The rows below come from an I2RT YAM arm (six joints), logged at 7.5 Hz.
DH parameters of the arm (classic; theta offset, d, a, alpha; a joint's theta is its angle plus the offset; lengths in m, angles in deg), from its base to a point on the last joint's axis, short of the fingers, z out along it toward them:
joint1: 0 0.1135 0.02 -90
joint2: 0 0 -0.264 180
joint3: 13.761 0 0.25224 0
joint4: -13.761 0 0.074 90
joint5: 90 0 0 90
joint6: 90 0.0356 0 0
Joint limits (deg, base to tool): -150..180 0..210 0..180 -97..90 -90..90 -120..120
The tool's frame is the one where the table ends.
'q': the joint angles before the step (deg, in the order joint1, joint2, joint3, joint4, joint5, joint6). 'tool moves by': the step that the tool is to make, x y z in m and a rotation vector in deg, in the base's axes. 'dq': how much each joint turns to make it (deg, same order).
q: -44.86, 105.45, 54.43, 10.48, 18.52, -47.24
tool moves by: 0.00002, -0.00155, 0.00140, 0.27, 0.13, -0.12
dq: -0.18, 0.02, 0.55, -0.82, -0.11, 0.04
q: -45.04, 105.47, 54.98, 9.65, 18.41, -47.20
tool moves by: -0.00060, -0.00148, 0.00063, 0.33, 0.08, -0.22
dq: -0.24, 0.04, 0.37, -0.66, -0.13, 0.13
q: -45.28, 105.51, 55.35, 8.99, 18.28, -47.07
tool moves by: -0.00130, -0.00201, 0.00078, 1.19, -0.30, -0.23
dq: -0.43, 0.00, 0.59, -1.43, -0.85, 0.68
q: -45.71, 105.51, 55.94, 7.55, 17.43, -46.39
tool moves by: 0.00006, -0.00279, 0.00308, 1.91, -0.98, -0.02
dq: -0.44, -0.02, 1.29, -2.36, -1.68, 1.27
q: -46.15, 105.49, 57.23, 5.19, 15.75, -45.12
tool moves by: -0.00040, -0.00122, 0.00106, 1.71, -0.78, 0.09
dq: -0.31, 0.00, 0.70, -1.66, -1.49, 1.03
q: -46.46, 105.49, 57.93, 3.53, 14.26, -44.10
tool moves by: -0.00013, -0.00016, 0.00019, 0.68, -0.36, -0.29
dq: -0.06, 0.00, 0.22, -0.63, -0.35, 0.70
